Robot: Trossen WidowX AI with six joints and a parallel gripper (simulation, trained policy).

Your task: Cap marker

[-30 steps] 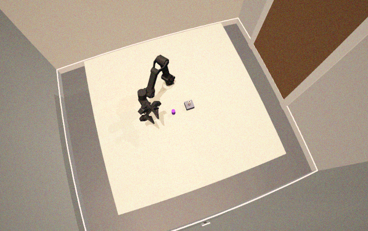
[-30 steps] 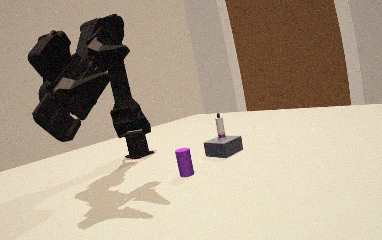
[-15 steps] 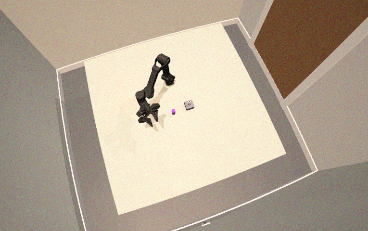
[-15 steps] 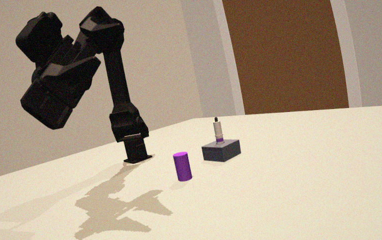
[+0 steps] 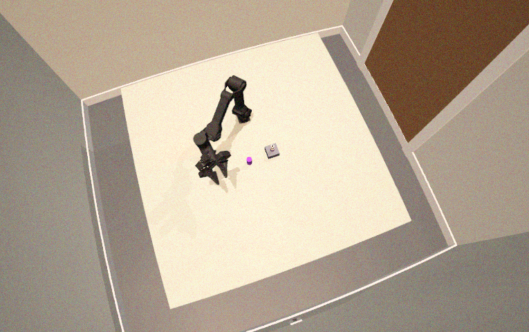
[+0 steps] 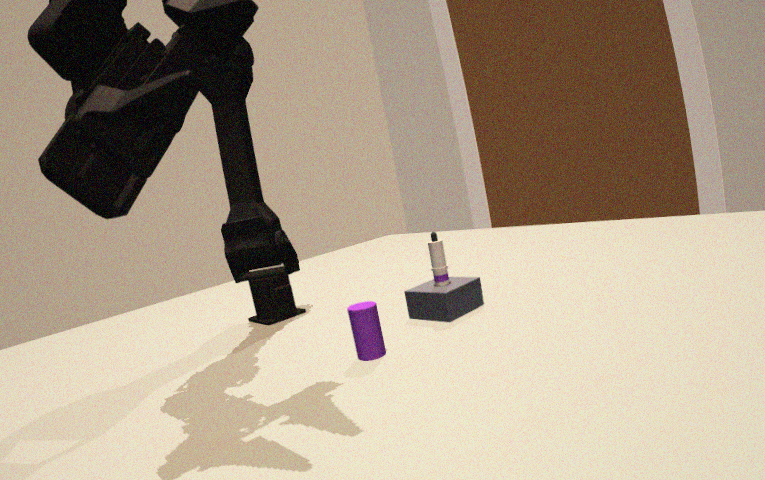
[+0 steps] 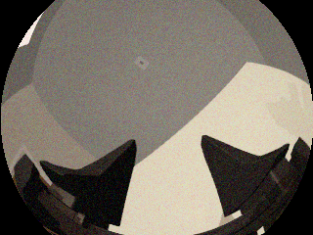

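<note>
Now: gripper tip 13 cm past the purple marker cap, 16 cm to the right of it and 23 cm above it. From my gripper tip the other things lie so: dark grey holder block 15 cm behind, 29 cm to the left, 24 cm below.
</note>
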